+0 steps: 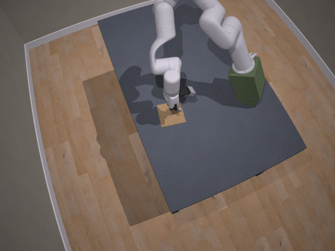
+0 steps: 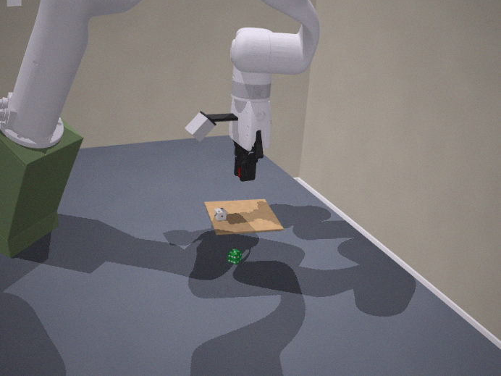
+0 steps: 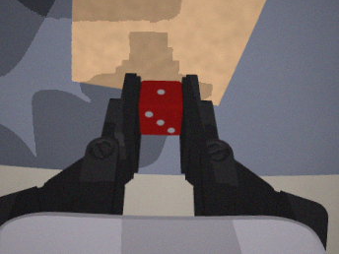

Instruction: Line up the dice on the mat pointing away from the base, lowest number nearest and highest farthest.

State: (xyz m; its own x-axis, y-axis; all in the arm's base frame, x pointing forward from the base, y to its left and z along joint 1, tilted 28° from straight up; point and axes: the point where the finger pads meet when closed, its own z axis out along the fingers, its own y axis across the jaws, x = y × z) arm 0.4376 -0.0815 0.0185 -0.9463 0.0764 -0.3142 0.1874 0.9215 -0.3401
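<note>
The mat lies 110 mm below my hand. The rest, counted from my hand: red die (10 mm below); white die (50 mm behind, 10 mm to the left, 100 mm below); green die (110 mm behind, 130 mm to the right, 100 mm below).
</note>
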